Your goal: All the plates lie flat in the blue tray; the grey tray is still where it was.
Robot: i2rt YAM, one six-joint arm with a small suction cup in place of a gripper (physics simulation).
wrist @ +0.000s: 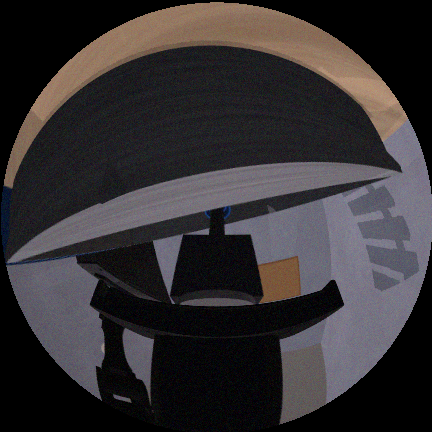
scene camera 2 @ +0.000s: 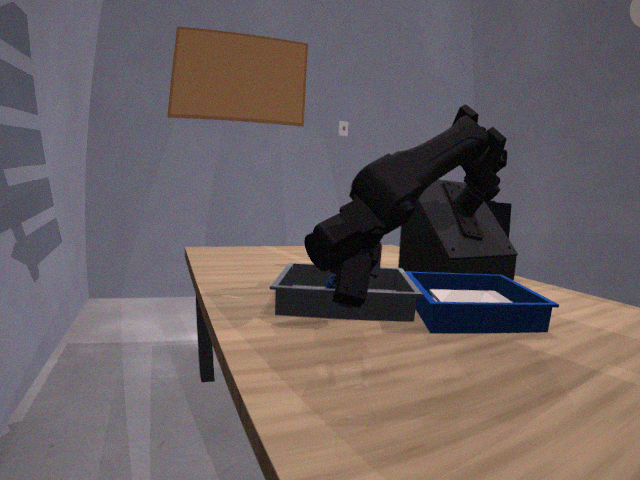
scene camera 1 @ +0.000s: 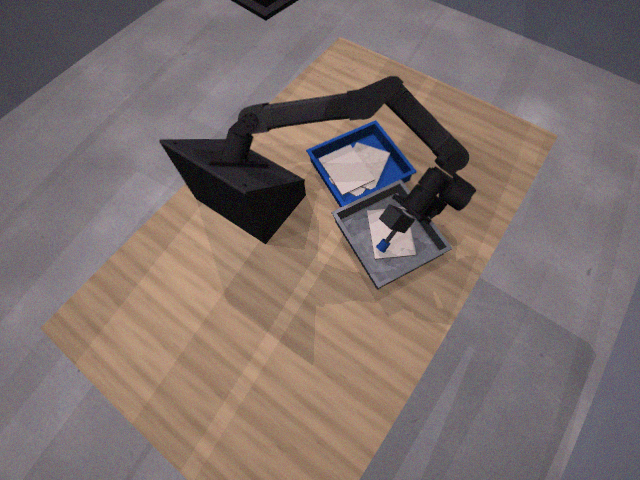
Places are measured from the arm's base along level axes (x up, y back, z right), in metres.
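Where they show: end effector, tool point: [wrist: 216, 194] [scene camera 2: 331, 287] [scene camera 1: 379, 250]; arm's base, origin of the base link: [wrist: 119, 288] [scene camera 2: 461, 210] [scene camera 1: 232, 160].
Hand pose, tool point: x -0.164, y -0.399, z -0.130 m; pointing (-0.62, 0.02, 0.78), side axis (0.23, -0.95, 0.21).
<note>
Each offset is from my tool point to the top centre of the thing. Level surfaces: height alone.
A white square plate @(dx -0.008, dy +0.014, dz -0.066 m) [scene camera 1: 401, 243] lies flat in the grey tray @(dx +0.034, dy +0.011, dz -0.051 m) [scene camera 1: 390, 273] [scene camera 2: 309, 302] [wrist: 201, 112]. My blue suction cup [scene camera 1: 383, 246] [wrist: 217, 212] is down inside the grey tray and rests on the plate's near-left part, with the wrist tilted over the tray. The tray's wall hides the contact in the side view. Several white plates @(dx +0.004, dy +0.245, dz -0.136 m) [scene camera 1: 353, 167] [scene camera 2: 468, 295] lie stacked flat in the blue tray @(dx +0.034, dy +0.220, dz -0.169 m) [scene camera 1: 398, 164] [scene camera 2: 485, 319], which stands right next to the grey tray on the side toward the arm's base.
The arm's black wedge-shaped base [scene camera 1: 237, 181] [scene camera 2: 456, 238] stands on the wooden table @(dx -0.016 m) [scene camera 1: 270, 381] behind the trays. The arm's links arch over the blue tray. The table's edge runs along the left in the side view.
</note>
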